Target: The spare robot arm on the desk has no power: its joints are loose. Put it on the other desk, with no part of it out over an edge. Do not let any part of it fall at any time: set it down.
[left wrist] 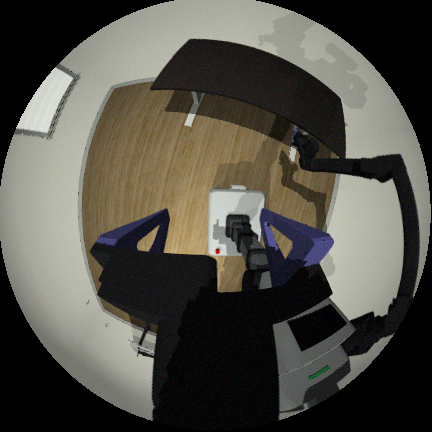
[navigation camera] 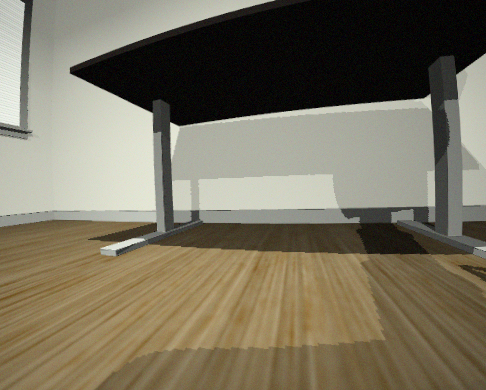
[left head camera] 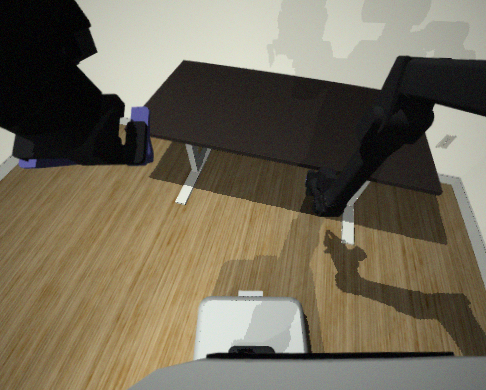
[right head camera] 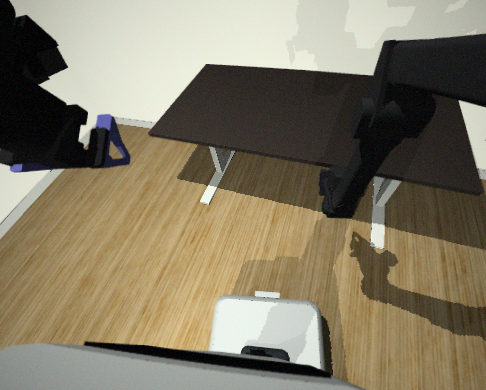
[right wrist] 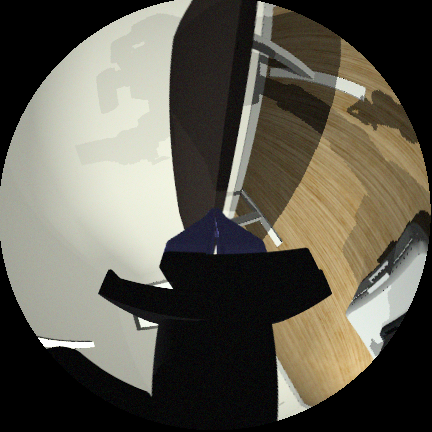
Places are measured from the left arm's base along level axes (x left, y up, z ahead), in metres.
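Pixels of known places: left gripper, fingertip midpoint: [left wrist: 214, 213] [left head camera: 118, 158] [right head camera: 101, 161]; right gripper, fingertip midpoint: [left wrist: 294, 128] [left head camera: 309, 172] [right head camera: 325, 171] [right wrist: 214, 212].
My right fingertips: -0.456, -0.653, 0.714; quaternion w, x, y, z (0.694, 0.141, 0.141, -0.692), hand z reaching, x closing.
Note:
Behind a point stands the place of what it marks, as x, y, z.
A desk with a dark top [left head camera: 240, 105] @[-0.157, -0.690, 1.230] [right head camera: 260, 110] @[-0.171, -0.690, 1.180] [left wrist: 240, 75] @[-0.155, -0.690, 1.104] [right wrist: 205, 100] @[-0.586, -0.690, 0.837] [navigation camera: 250, 65] @[-0.253, -0.715, 1.085] stands ahead. I cannot tell which of the task's two desks it is. The spare robot arm does not show in these views. My left gripper [left head camera: 85, 150] [right head camera: 65, 155] [left wrist: 214, 213] @[0.001, -0.153, 0.312] is open and empty, its blue fingers wide apart, left of the desk in the head views. My right gripper [left wrist: 294, 128] @[-0.456, -0.653, 0.714] [right wrist: 214, 212] @[-0.456, -0.653, 0.714] is shut with nothing between its blue fingertips. It is by the desk's near edge towards the right end; its fingertips are hidden in the head views.
My white wheeled base [left head camera: 250, 325] @[-0.222, -1.150, 0.188] [right head camera: 267, 330] @[-0.234, -1.150, 0.174] [left wrist: 225, 200] @[-0.113, -1.150, 0.219] is on the wood floor [left head camera: 125, 250] @[0.615, -1.410, 0.643], apart from the desk. Grey desk legs [navigation camera: 162, 175] @[0.196, -1.101, 1.316] [left head camera: 348, 225] @[-0.943, -1.385, 0.844] stand under the top. A pale wall [left head camera: 150, 30] @[0.454, -0.530, 1.831] is behind the desk. A window [left wrist: 47, 102] [navigation camera: 11, 65] @[1.764, -0.036, 1.790] is at the left.

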